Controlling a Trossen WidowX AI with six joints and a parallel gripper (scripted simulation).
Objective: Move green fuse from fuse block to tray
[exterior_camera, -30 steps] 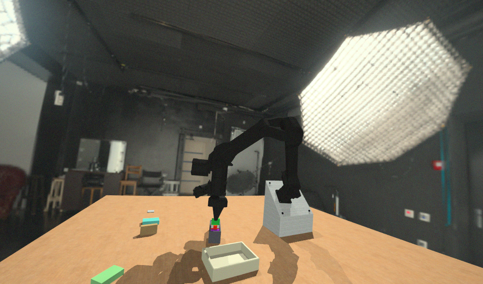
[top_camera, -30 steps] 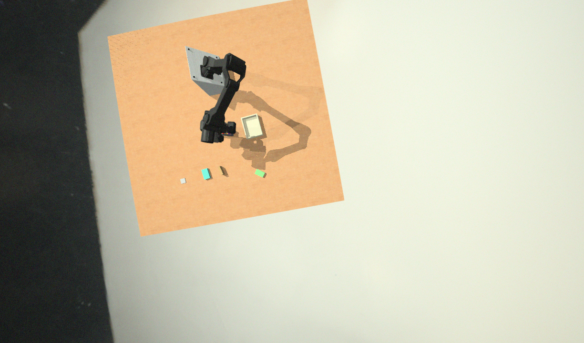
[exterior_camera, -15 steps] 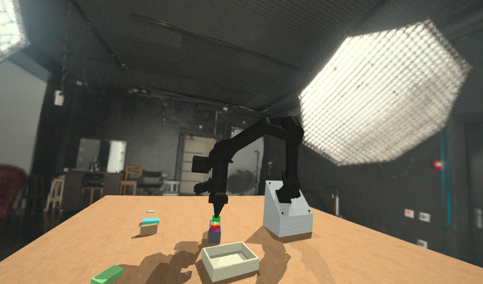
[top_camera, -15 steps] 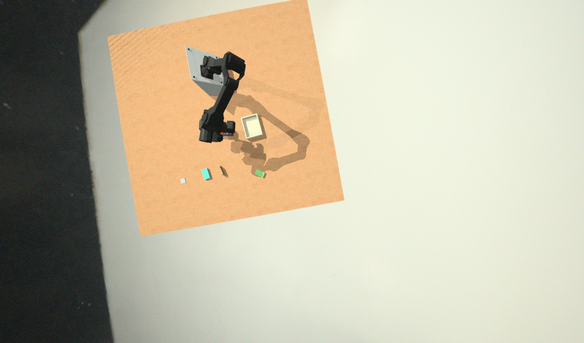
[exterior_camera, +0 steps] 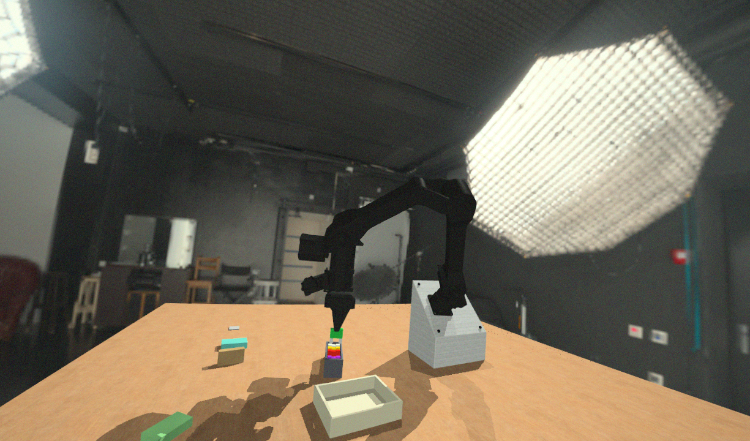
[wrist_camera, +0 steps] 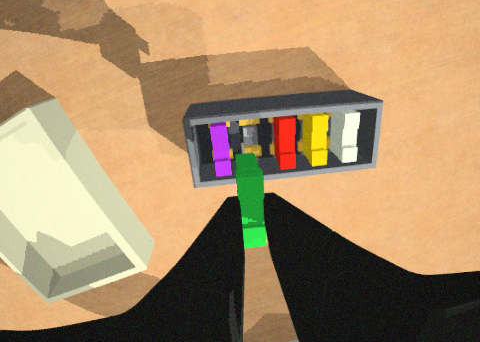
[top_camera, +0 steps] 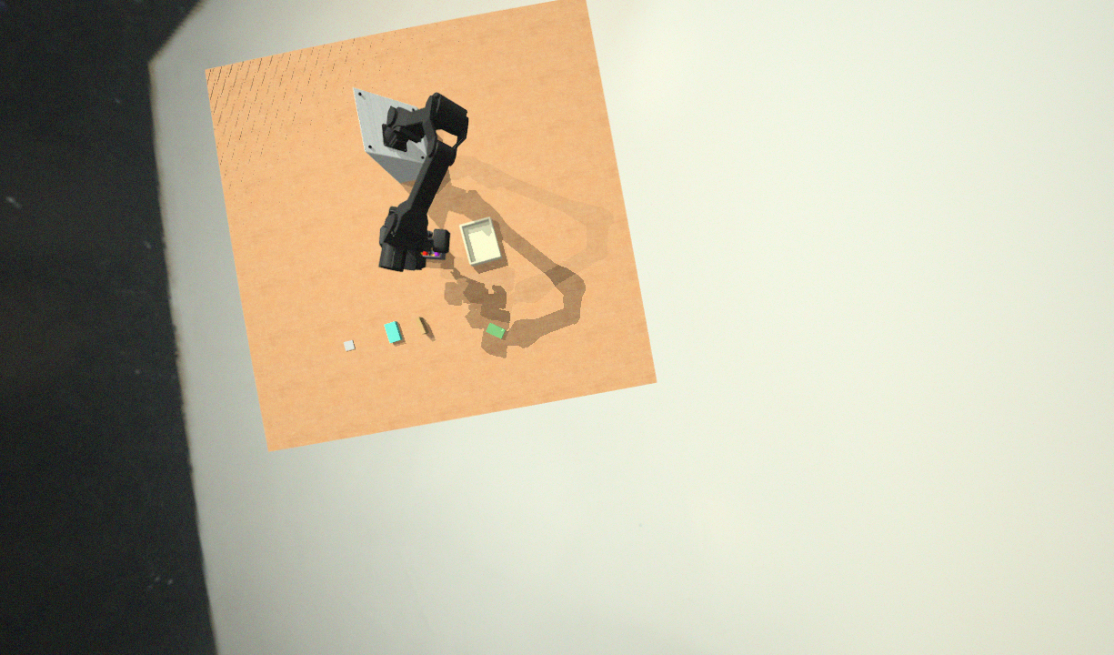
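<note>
The cream tray is 1 cm behind my gripper tip, 15 cm to the left of it and 9 cm below it. The rest, counted from my gripper tip: tan block (23 cm ahead, 7 cm to the right, 8 cm below); then green fuse (1 cm below); then cyan block (24 cm ahead, 17 cm to the right, 9 cm below).
</note>
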